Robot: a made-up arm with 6 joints.
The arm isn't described. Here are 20 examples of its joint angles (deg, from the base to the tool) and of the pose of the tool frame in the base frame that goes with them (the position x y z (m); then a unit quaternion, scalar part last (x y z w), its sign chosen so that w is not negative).
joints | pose
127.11 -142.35 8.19 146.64 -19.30 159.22 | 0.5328 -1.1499 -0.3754 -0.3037 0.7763 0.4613 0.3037
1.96 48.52 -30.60 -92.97 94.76 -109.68 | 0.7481 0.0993 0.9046 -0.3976 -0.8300 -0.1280 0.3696
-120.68 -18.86 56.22 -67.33 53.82 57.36 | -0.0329 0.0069 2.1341 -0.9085 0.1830 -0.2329 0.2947
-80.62 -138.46 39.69 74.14 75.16 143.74 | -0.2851 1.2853 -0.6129 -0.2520 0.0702 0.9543 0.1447
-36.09 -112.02 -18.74 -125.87 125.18 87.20 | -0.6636 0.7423 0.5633 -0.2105 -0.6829 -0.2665 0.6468
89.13 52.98 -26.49 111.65 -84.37 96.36 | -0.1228 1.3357 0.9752 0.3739 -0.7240 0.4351 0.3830
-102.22 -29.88 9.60 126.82 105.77 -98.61 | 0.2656 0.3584 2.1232 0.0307 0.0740 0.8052 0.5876
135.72 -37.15 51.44 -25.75 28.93 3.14 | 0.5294 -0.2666 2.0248 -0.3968 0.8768 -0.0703 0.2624
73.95 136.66 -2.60 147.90 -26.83 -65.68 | -0.0649 0.6901 -0.7579 -0.0512 -0.6516 -0.4898 0.5770
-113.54 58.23 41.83 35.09 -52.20 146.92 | -0.7976 -1.3113 1.2255 0.5839 0.4443 0.6700 0.1135
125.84 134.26 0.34 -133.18 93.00 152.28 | -0.4662 0.1990 -0.5120 -0.5273 0.8446 0.0892 0.0245
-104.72 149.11 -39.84 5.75 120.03 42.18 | -0.2869 -0.1222 -0.4679 0.3006 -0.0666 0.3255 0.8940
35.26 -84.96 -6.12 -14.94 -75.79 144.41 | -0.7655 -0.8252 1.0661 0.7553 -0.4020 -0.4764 0.2026
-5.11 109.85 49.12 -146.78 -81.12 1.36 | 1.2530 0.1649 -0.3077 0.6621 -0.7344 -0.0558 0.1384
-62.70 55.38 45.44 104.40 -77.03 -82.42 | 0.7612 -1.2859 1.4450 -0.2796 0.2504 -0.0873 0.9228
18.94 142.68 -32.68 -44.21 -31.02 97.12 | 0.3551 -0.0305 -0.2461 -0.9127 -0.3108 -0.2229 0.1437
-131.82 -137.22 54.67 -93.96 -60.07 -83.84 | 0.9497 0.9387 -0.1636 -0.1717 -0.1163 0.8068 0.5533
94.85 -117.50 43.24 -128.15 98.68 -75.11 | -0.1019 -1.5252 0.3463 -0.5258 -0.1909 0.8096 0.1779
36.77 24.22 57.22 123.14 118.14 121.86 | 0.5134 0.6161 2.1573 0.7631 0.0925 0.5885 0.2506
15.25 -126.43 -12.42 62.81 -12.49 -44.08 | -1.3159 -0.4910 0.1101 -0.7302 -0.5938 0.2927 0.1688
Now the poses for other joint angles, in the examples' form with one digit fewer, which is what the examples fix.
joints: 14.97 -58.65 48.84 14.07 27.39 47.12
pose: -1.120 -0.559 1.658 -0.916 -0.321 0.010 0.242
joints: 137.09 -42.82 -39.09 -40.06 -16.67 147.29
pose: 0.423 -0.191 1.305 0.599 0.266 -0.310 0.689
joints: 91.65 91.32 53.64 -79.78 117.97 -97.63
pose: -0.054 1.445 0.010 0.311 -0.947 -0.022 0.073
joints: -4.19 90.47 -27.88 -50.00 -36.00 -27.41
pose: 0.839 -0.172 0.310 0.669 0.104 -0.120 0.726
